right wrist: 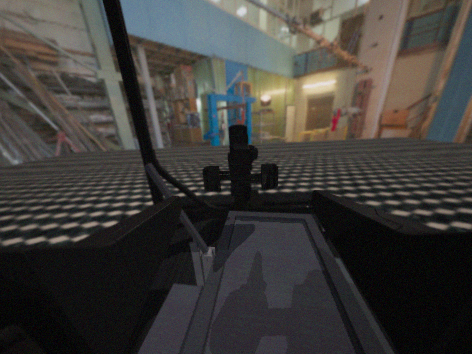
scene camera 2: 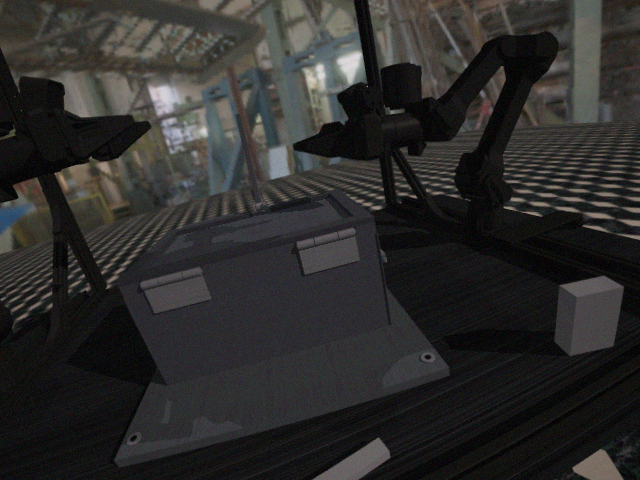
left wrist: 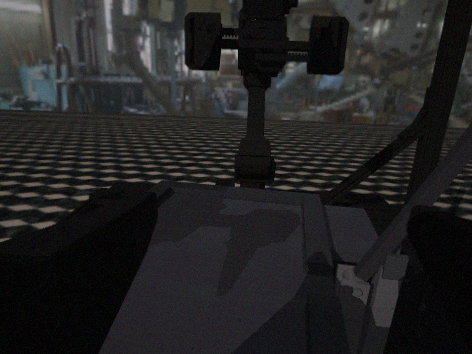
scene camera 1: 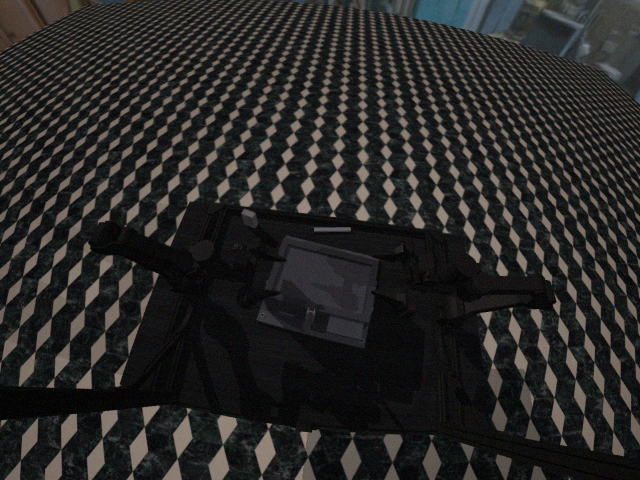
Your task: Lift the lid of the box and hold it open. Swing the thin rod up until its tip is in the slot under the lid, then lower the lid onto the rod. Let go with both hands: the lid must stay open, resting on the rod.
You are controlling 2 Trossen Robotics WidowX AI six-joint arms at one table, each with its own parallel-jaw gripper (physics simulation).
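Frame: origin at the left arm's base, x ahead, y left, z up, level; centimetres.
Seen in the pictures: left gripper, fingertip midpoint: (right wrist: 241,188) (scene camera 2: 299,147) (left wrist: 281,210) (scene camera 1: 283,276); right gripper, fingertip midpoint: (right wrist: 245,199) (scene camera 2: 142,121) (left wrist: 268,31) (scene camera 1: 371,272); left arm's base, link origin: (right wrist: 240,205) (scene camera 2: 486,226) (scene camera 1: 189,288); right arm's base, link origin: (scene camera 2: 4,385) (scene camera 1: 443,318).
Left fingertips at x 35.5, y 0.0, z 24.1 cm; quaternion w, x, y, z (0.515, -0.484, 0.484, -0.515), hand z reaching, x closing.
Pixels of each thing's top centre, then the offset from my left fingertips to it.
- small white bar, top centre: (scene camera 1: 332,229) dx +12.8, dy +32.7, dz -25.0 cm
- small pale block, top centre: (scene camera 2: 590,286) (scene camera 1: 248,213) dx -20.3, dy +30.9, dz -18.4 cm
A grey box (scene camera 2: 270,305) stands on its base plate (scene camera 2: 280,395) in the middle of the dark table top. Its lid (scene camera 1: 328,281) (scene camera 2: 270,229) (left wrist: 199,263) (right wrist: 277,274) lies shut and flat, with two hinges on the side facing scene camera 2. A thin grey bar (left wrist: 382,242) (right wrist: 182,218), seemingly the rod, slants up from the box's far-from-hinge edge. My left gripper (scene camera 1: 270,276) (scene camera 2: 309,143) (right wrist: 240,177) is open and empty, just off one end of the lid and above it. My right gripper (scene camera 1: 387,276) (scene camera 2: 132,130) (left wrist: 264,46) is open and empty at the opposite end.
A small white bar (scene camera 1: 332,230) (scene camera 2: 356,459) lies on the table on the hinge side of the box. A black stand pole (scene camera 2: 366,48) (right wrist: 126,70) with slanted braces rises behind the box. A small pale block (scene camera 1: 249,218) sits near the left arm.
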